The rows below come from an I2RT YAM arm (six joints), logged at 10 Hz.
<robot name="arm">
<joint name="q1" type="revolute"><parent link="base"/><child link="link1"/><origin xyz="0.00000 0.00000 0.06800"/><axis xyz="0 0 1"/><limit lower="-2.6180" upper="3.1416"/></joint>
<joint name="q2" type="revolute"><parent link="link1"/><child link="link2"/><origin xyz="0.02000 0.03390 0.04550"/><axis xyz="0 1 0"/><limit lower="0.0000" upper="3.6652"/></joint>
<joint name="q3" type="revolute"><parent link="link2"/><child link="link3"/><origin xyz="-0.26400 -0.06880 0.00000"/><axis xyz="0 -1 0"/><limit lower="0.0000" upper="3.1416"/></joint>
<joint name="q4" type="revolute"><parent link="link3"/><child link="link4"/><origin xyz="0.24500 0.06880 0.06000"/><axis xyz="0 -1 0"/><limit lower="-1.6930" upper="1.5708"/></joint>
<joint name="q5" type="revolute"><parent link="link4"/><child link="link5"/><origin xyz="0.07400 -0.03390 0.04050"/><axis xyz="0 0 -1"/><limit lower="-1.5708" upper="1.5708"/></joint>
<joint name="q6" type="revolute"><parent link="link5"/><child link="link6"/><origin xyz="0.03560 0.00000 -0.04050"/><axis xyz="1 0 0"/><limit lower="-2.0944" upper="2.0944"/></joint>
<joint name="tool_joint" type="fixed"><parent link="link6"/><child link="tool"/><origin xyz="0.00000 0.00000 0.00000" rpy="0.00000 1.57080 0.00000"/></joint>
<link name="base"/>
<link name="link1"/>
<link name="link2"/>
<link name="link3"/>
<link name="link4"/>
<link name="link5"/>
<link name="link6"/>
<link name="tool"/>
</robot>
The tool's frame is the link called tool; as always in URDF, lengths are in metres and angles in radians.
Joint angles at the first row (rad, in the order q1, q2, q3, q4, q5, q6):
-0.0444, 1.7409, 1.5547, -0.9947, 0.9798, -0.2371
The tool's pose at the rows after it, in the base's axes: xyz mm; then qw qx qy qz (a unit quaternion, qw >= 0):
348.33 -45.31 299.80 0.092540 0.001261 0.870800 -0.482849
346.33 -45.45 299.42 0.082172 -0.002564 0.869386 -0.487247
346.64 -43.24 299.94 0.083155 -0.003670 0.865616 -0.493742
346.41 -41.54 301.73 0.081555 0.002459 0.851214 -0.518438
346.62 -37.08 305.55 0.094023 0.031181 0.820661 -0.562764
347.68 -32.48 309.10 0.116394 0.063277 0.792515 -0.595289
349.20 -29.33 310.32 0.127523 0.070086 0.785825 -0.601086
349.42 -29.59 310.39 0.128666 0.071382 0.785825 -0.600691
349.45 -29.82 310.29 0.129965 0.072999 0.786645 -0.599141
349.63 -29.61 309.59 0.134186 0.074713 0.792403 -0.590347
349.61 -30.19 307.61 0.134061 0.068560 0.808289 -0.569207
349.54 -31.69 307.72 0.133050 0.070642 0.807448 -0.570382
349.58 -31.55 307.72 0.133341 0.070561 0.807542 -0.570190
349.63 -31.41 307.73 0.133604 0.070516 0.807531 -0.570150
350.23 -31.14 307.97 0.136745 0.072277 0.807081 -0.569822
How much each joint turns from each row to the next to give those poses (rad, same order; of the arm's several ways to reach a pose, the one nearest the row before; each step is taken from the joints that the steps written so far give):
-0.0004, 0.0000, 0.0000, -0.0248, 0.0050, -0.0023
0.0000, 0.0000, 0.0000, -0.0213, 0.0114, 0.0004
0.0072, 0.0000, 0.0000, 0.0018, 0.0160, 0.0000
0.0080, 0.0000, 0.0000, 0.0012, 0.0607, 0.0076
0.0180, 0.0000, 0.0000, 0.0099, 0.1163, 0.0530
0.0164, 0.0000, 0.0000, 0.0203, 0.0935, 0.0595
0.0095, 0.0000, 0.0000, 0.0190, 0.0195, 0.0077
-0.0008, -0.0001, 0.0000, 0.0031, -0.0008, 0.0004
-0.0007, 0.0001, 0.0000, -0.0001, -0.0034, 0.0042
0.0000, 0.0000, 0.0000, -0.0011, -0.0210, 0.0103
-0.0035, 0.0000, 0.0000, -0.0080, -0.0549, 0.0000
-0.0042, 0.0000, 0.0000, 0.0012, 0.0022, -0.0004
0.0004, -0.0001, 0.0000, 0.0004, -0.0003, 0.0000
0.0004, 0.0001, 0.0000, 0.0003, 0.0000, 0.0000
0.0008, 0.0000, 0.0000, 0.0072, 0.0000, 0.0000

